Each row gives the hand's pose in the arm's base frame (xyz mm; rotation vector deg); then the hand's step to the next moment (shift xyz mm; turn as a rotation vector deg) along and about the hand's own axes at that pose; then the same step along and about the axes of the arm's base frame.
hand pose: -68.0 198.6 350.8 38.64 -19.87 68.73
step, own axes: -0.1 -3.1 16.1 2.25 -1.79 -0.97
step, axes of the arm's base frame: 4.5 -11.1 11.2 2.35 1.92 0.05
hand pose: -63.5 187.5 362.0 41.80 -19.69 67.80
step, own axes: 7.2 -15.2 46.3 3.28 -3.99 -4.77
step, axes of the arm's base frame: 22.4 -29.0 32.9 4.28 4.81 -2.83
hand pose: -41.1 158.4 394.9 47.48 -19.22 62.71
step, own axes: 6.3 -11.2 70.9 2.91 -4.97 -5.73
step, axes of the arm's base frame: 23.2 -50.3 46.1 4.83 5.07 -4.11
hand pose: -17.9 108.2 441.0 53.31 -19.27 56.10
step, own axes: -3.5 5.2 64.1 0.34 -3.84 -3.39
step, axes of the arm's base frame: 3.3 -51.9 38.0 2.85 2.03 -3.76
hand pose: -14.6 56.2 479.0 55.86 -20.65 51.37
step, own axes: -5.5 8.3 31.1 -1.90 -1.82 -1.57
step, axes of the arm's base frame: -6.3 -26.5 17.9 0.11 -0.08 -3.06
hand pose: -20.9 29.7 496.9 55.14 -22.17 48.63
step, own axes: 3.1 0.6 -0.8 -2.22 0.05 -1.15
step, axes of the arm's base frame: 1.4 2.3 1.9 -1.51 -0.03 -1.99
